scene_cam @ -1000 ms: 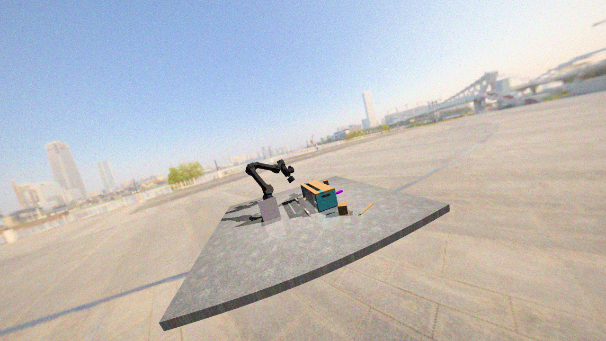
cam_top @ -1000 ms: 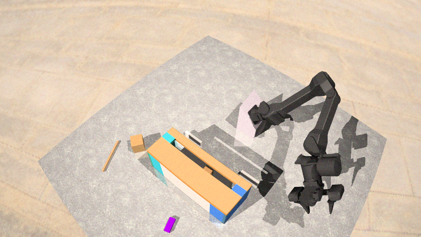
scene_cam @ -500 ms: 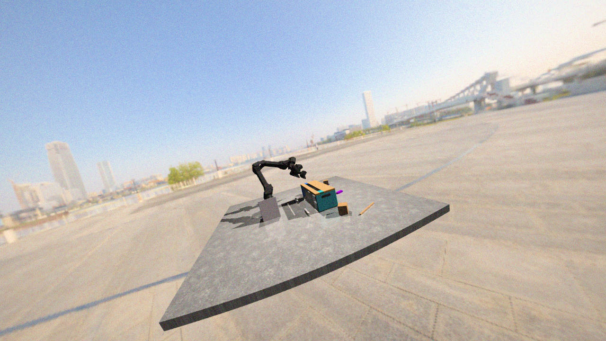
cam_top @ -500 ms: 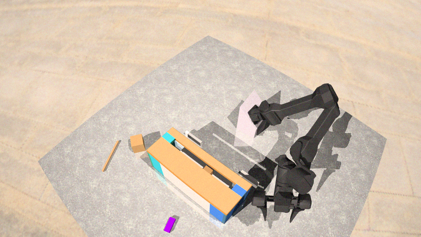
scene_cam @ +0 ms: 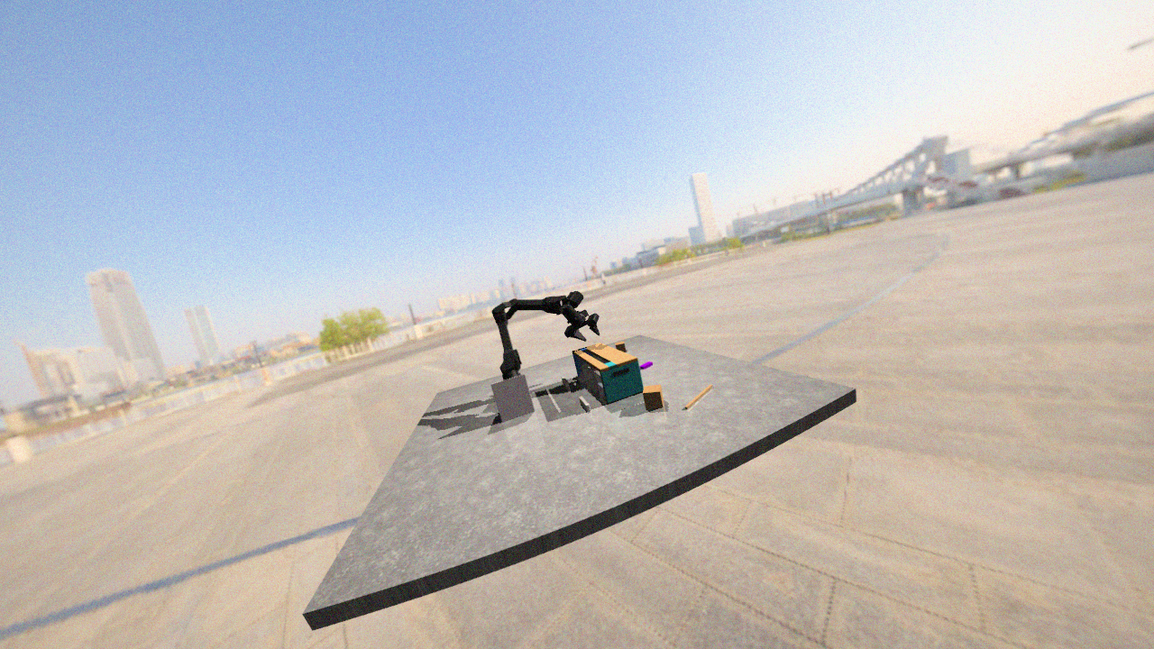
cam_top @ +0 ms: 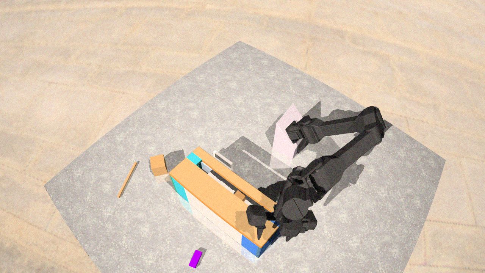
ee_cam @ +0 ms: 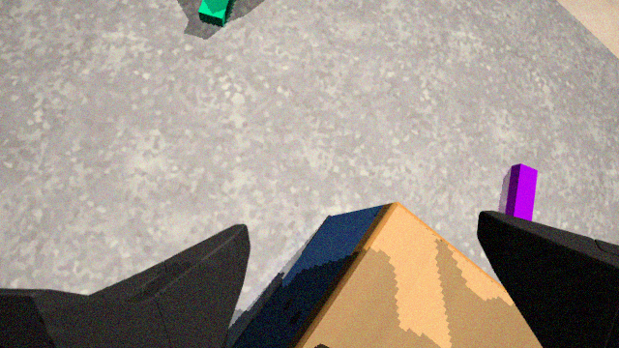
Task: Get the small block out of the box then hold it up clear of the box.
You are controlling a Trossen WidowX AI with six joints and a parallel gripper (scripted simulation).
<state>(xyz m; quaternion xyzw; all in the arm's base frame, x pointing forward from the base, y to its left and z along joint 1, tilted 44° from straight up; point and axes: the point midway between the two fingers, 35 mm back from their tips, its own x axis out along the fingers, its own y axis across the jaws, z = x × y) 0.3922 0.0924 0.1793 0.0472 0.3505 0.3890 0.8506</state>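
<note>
Now: gripper tip 21 cm to the left of the tan-topped box, 10 cm above it and 8 cm past it. From my gripper tip the other things lie so: tan block 18 cm to the right, 7 cm below, 7 cm behind; then thin wooden stick 58 cm to the right, 16 cm below, 13 cm ahead.
</note>
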